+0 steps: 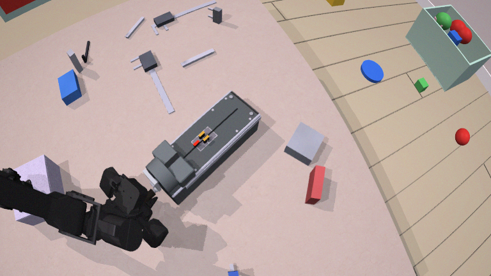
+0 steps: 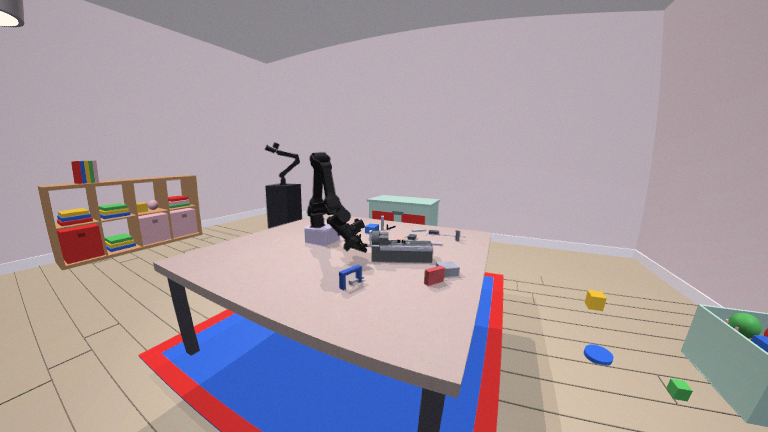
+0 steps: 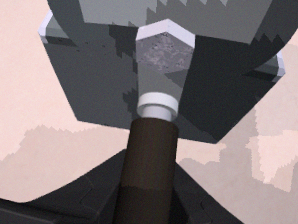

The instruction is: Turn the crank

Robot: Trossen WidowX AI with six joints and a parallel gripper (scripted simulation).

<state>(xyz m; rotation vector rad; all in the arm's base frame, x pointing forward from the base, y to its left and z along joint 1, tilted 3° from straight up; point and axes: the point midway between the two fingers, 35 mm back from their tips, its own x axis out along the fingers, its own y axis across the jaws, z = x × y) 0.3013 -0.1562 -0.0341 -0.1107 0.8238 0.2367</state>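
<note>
The dark brown crank handle is 30 mm above my gripper tip, 20 mm behind it and 10 mm to the right of it. The rest, counted from my gripper tip: red pointer: 140 mm ahead, 50 mm above, 30 mm to the left; red block: 310 mm ahead, 160 mm to the right; grey block: 360 mm ahead, 70 mm to the right, 10 mm below.
</note>
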